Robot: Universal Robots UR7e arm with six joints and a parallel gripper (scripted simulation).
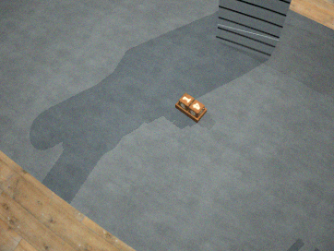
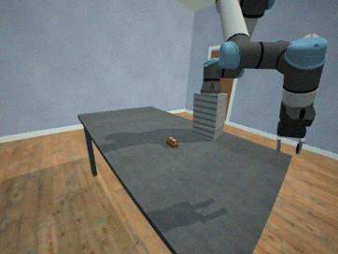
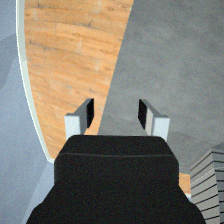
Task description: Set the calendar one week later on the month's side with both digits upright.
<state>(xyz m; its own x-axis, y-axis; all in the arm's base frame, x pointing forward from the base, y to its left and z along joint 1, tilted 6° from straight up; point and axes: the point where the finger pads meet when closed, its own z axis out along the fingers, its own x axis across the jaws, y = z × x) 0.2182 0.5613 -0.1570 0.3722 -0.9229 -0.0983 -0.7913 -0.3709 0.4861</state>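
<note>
Right now my hand is 13 cm short of the cube, 53 cm to the left of it and 18 cm above it. From my hand the other things lie so: tray 13 cm ahead, 52 cm to the right, 19 cm below.
</note>
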